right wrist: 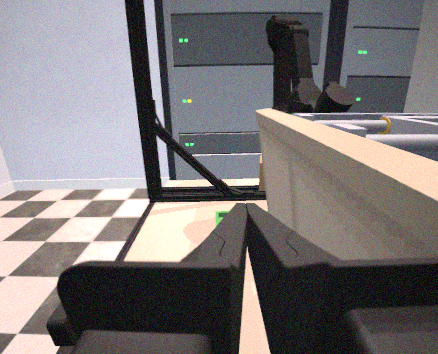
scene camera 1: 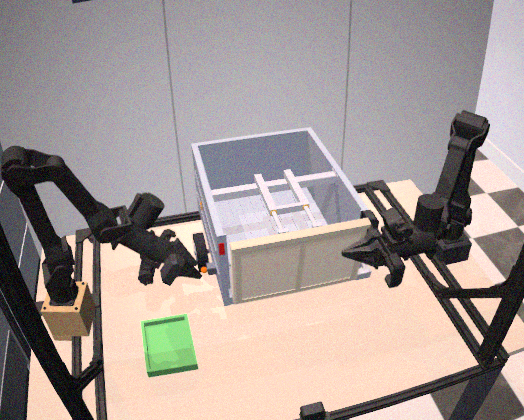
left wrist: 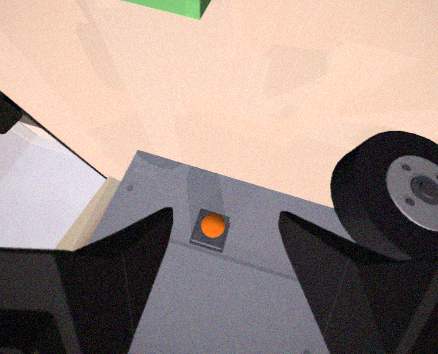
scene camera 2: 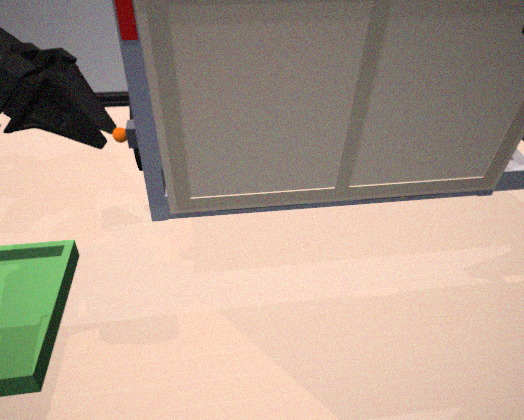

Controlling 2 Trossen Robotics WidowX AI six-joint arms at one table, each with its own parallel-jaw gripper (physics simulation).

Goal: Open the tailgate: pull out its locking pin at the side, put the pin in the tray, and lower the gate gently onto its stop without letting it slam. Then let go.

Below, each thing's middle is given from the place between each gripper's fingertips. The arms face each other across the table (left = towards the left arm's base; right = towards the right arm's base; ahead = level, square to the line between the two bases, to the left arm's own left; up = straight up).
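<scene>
Grey truck bed [scene camera 1: 240,181]: 11 cm ahead of my left hand, 21 cm right of it, 3 cm above it. My right gripper: 290 mm short of the bed, 70 mm right of it, 110 mm above it.
</scene>
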